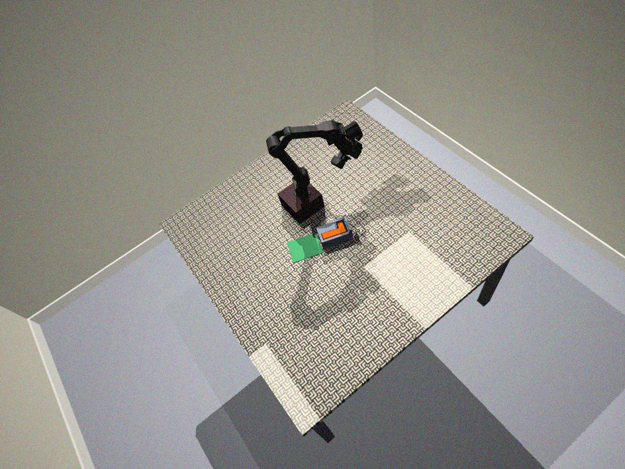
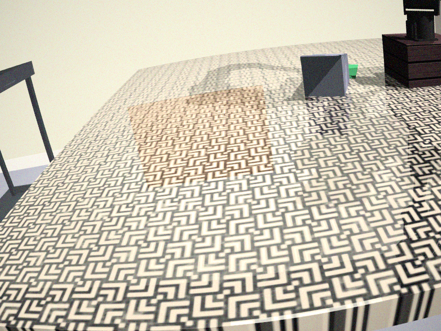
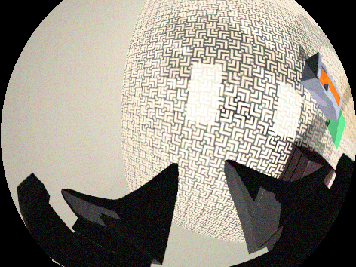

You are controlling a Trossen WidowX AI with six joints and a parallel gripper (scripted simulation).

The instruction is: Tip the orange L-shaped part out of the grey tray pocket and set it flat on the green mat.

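My gripper tip is now 150 mm short of the orange L-shaped part, 280 mm to the left of it and 170 mm above it. From my gripper tip the other things lie so: green mat (80 mm ahead, 430 mm to the right, 230 mm below).
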